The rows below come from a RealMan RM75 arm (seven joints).
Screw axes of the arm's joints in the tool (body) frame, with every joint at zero. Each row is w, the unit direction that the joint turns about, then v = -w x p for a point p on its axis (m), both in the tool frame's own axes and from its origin. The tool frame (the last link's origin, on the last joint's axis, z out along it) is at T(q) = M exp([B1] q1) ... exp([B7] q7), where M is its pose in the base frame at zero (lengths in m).
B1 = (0, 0, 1, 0.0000, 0.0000, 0.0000)
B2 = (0, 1, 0, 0.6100, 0.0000, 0.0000)
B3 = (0, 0, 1, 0.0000, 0.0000, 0.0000)
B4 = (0, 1, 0, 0.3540, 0.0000, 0.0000)
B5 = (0, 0, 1, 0.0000, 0.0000, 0.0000)
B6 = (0, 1, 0, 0.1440, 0.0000, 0.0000)
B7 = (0, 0, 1, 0.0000, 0.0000, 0.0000)
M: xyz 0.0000 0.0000 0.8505 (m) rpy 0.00 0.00 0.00 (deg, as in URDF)
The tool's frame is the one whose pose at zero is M.
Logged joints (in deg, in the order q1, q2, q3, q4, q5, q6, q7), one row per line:
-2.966 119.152 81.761 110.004 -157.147 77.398 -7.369
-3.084 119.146 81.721 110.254 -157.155 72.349 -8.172
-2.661 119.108 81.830 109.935 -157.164 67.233 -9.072
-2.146 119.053 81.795 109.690 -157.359 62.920 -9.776
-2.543 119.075 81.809 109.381 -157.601 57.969 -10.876
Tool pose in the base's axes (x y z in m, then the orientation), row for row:
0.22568 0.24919 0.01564 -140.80 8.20 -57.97
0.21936 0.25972 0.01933 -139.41 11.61 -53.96
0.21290 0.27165 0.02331 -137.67 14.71 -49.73
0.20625 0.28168 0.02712 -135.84 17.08 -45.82
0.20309 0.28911 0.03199 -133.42 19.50 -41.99
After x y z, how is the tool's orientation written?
As angles about the fixed x, y, z axes (roll, pitch, yaw), in degrees.
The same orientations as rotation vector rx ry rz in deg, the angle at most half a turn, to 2 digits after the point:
-121.71 71.54 -15.50
-121.02 67.45 -10.68
-120.21 63.18 -6.20
-119.42 59.27 -2.61
-117.95 55.57 0.81

